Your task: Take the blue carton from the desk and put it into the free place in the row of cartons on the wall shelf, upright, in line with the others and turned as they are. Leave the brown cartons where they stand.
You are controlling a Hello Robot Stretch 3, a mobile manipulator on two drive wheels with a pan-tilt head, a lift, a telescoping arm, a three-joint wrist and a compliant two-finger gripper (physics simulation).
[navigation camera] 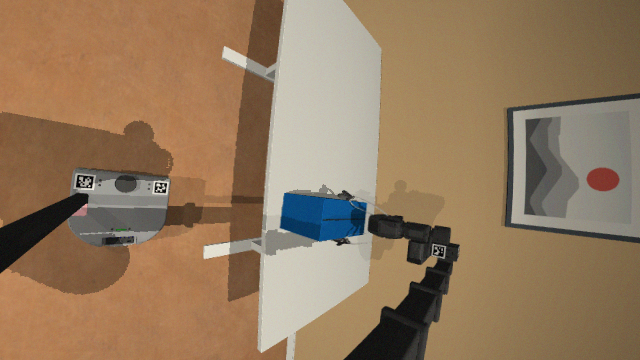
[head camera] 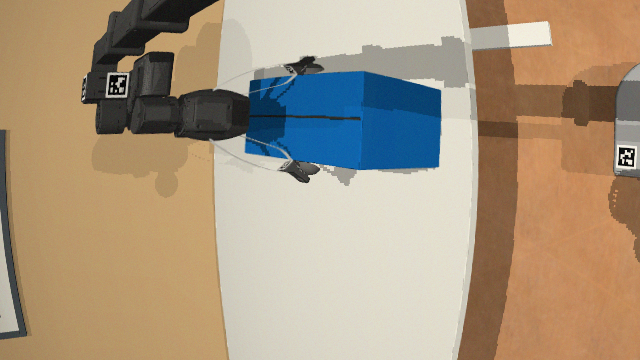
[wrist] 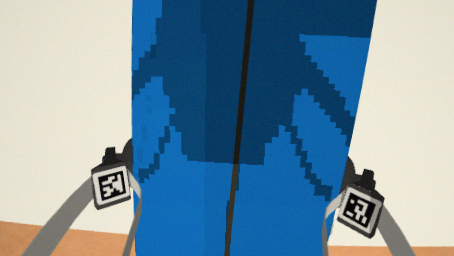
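Seen in the pictures: gripper, fingertip midpoint: [wrist: 236, 161]; robot's base, link origin: [navigation camera: 126, 182].
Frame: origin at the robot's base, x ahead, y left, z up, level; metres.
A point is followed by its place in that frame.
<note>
The blue carton [head camera: 400, 130] @(x -0.008, y -0.410, z 0.827 m) [navigation camera: 302, 217] @(x -0.023, y -0.410, z 0.826 m) [wrist: 280, 220] @(x -0.050, y -0.522, z 0.903 m) rests on the white desk [head camera: 345, 265] @(x 0.237, y -0.605, z 0.721 m) [navigation camera: 325, 125] @(x 0.335, y -0.589, z 0.721 m) [wrist: 60, 80] @(x 0.235, y -0.586, z 0.720 m). A thin dark line runs along its upper face. My gripper [head camera: 306, 118] @(x -0.021, y -0.539, z 0.856 m) [navigation camera: 344, 218] @(x -0.021, y -0.539, z 0.856 m) [wrist: 236, 161] @(x -0.021, y -0.539, z 0.856 m) reaches over the carton's end nearer the wall. One finger stands against each long side, and in the wrist view both pads are partly hidden by the carton's edges. The gripper is shut on the blue carton. The wall shelf, its free place and the brown cartons do not show in these views.
The tan wall [head camera: 120, 250] @(x 0.313, y -1.155, z 1.019 m) [navigation camera: 440, 100] @(x 0.628, y -1.150, z 1.060 m) runs along the desk's far edge. A framed picture [navigation camera: 602, 179] @(x 0.202, y -1.134, z 1.664 m) hangs on it. My arm [navigation camera: 405, 325] @(x -0.083, y -0.233, z 1.191 m) reaches in beside the wall. My base [navigation camera: 120, 200] @(x -0.067, y 0.012, z 0.159 m) stands on the brown floor [navigation camera: 125, 60] @(x 0.585, y 0.094, z 0.001 m), before the desk. Desk legs [head camera: 530, 35] [navigation camera: 227, 249] stick out underneath.
</note>
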